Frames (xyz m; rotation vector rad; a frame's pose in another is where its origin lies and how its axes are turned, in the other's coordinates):
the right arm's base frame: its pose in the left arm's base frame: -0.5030 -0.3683 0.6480 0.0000 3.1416 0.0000
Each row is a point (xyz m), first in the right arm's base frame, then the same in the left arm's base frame.
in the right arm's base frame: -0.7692 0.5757 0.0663
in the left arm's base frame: 0.2662 0.2074 0.5817
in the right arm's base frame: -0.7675 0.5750 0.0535
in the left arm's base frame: 0.2645 0.2067 0.5945
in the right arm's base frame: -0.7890 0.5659 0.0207
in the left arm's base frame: 0.2860 0.1976 0.6273
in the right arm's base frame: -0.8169 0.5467 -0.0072
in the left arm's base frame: 0.3139 0.1784 0.6552
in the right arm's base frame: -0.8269 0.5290 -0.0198
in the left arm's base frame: 0.3239 0.1607 0.6678
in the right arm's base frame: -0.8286 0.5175 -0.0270
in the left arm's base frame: 0.3256 0.1492 0.6750
